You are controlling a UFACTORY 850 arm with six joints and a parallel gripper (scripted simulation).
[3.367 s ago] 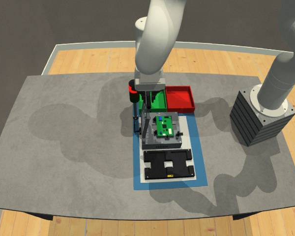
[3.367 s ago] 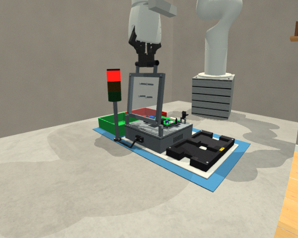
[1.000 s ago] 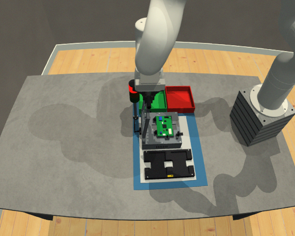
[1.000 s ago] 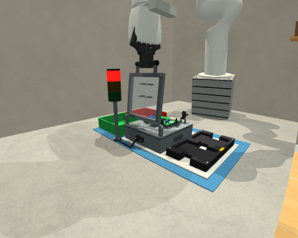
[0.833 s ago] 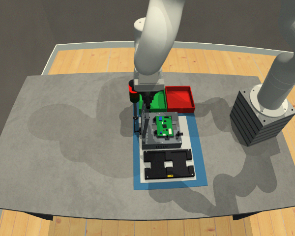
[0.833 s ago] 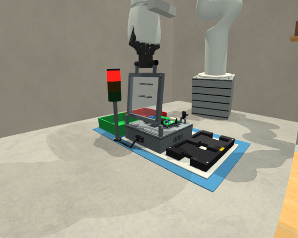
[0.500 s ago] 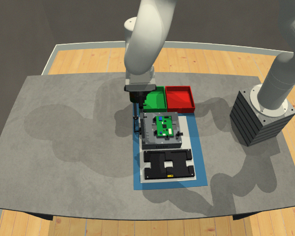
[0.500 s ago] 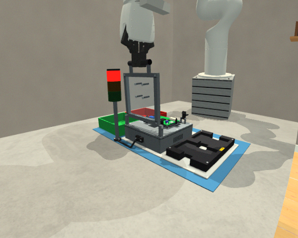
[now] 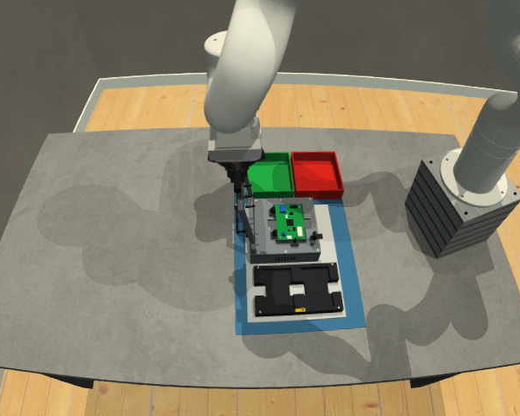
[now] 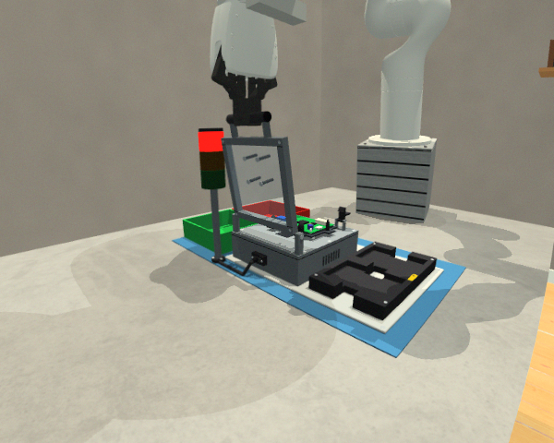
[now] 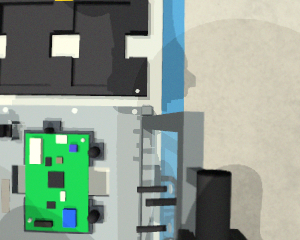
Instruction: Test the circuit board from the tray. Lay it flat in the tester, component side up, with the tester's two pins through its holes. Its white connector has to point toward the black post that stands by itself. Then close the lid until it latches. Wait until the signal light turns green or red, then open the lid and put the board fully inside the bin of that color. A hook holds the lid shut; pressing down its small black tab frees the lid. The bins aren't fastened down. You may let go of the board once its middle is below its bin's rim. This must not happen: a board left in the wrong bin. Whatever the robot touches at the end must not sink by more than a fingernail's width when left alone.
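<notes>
Now: hand 13 cm past the green circuit board and 20 cm above it. From my hand the other things lie so: tester bed: 13 cm behind, 1 cm to the left, 21 cm below; tester lid: 2 cm behind, 9 cm below; black latch block: 19 cm behind, 6 cm to the left, 19 cm below.
</notes>
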